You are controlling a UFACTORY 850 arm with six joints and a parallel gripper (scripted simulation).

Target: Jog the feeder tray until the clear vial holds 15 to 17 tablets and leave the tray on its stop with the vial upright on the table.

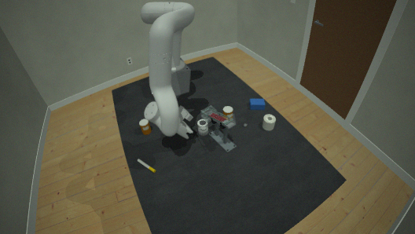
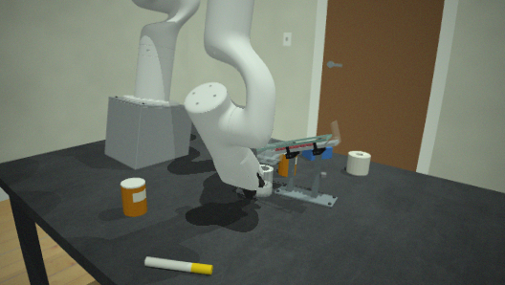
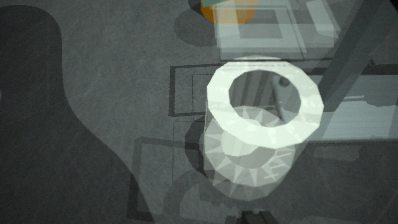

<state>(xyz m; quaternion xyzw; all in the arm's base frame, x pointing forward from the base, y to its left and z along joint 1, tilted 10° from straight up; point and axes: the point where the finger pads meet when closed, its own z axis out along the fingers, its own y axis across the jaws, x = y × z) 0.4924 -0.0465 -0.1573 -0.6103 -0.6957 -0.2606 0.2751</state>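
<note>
My gripper is now 60 mm to the right of the clear vial, 10 mm below it and 10 mm past it. From my hand the other things lie so: grey cube: 280 mm to the left, 70 mm ahead, 30 mm below; then yellow marker: 280 mm to the right, 80 mm ahead, 20 mm below; then white roll: 400 mm to the left, 140 mm ahead.
</note>
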